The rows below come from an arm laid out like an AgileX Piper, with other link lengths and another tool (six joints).
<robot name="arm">
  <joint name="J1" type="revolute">
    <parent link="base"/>
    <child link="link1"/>
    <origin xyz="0 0 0.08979"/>
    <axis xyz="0 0 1"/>
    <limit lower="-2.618" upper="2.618"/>
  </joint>
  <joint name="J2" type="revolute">
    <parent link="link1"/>
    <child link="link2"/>
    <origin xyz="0 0 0" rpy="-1.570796 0 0"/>
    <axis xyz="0 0 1"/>
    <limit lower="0" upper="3.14"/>
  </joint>
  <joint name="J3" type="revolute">
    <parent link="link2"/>
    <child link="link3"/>
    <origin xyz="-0.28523 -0.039 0"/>
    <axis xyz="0 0 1"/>
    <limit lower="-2.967" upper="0"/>
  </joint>
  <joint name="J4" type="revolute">
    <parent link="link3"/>
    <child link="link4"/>
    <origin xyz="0.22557 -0.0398 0" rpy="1.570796 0 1.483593"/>
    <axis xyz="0 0 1"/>
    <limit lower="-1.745" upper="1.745"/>
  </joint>
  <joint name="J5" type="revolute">
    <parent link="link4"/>
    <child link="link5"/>
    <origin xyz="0 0 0" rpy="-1.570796 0 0"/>
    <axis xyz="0 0 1"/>
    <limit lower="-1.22" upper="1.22"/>
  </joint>
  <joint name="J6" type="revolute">
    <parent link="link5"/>
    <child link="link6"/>
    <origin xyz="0 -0.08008 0" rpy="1.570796 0 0"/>
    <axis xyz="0 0 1"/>
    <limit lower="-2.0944" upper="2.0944"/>
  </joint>
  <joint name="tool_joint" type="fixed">
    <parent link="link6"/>
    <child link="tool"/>
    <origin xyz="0.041 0.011 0.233" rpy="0 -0.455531 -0.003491"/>
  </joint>
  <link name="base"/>
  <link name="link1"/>
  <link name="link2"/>
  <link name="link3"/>
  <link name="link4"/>
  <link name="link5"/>
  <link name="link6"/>
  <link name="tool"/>
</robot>
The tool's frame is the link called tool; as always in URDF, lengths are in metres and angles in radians.
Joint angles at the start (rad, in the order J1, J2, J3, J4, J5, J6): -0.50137, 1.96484, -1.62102, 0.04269, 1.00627, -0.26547
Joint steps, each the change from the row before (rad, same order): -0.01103, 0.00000, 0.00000, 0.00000, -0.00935, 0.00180; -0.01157, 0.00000, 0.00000, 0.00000, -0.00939, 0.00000; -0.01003, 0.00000, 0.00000, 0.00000, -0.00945, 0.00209; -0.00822, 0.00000, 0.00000, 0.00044, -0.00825, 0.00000; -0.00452, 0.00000, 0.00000, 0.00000, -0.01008, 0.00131; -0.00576, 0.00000, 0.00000, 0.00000, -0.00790, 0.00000; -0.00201, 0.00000, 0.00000, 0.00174, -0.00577, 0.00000; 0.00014, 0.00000, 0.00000, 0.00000, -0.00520, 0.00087; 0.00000, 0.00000, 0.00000, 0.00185, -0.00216, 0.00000; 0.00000, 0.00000, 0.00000, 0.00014, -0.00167, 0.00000; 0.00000, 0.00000, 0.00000, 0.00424, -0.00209, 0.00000
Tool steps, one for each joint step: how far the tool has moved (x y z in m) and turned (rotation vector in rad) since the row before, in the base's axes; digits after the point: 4 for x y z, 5 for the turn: 0.0004, -0.0056, 0.0005, -0.00411, -0.00833, -0.01313; 0.0002, -0.0059, 0.0006, -0.00474, -0.00810, -0.01196; 0.0005, -0.0053, 0.0006, -0.00423, -0.00838, -0.01239; 0.0005, -0.0044, 0.0005, -0.00394, -0.00725, -0.00867; 0.0017, -0.0033, 0.0007, -0.00490, -0.00875, -0.00617; 0.0008, -0.0035, 0.0006, -0.00420, -0.00669, -0.00609; 0.0013, -0.0013, 0.0004, -0.00165, -0.00575, -0.00270; 0.0014, -0.0008, 0.0004, -0.00250, -0.00452, -0.00090; 0.0008, 0.0001, 0.0002, 0.00036, -0.00276, -0.00057; 0.0005, -0.0002, 0.0001, -0.00078, -0.00148, -0.00011; 0.0012, 0.0006, 0.0002, 0.00237, -0.00392, -0.00118
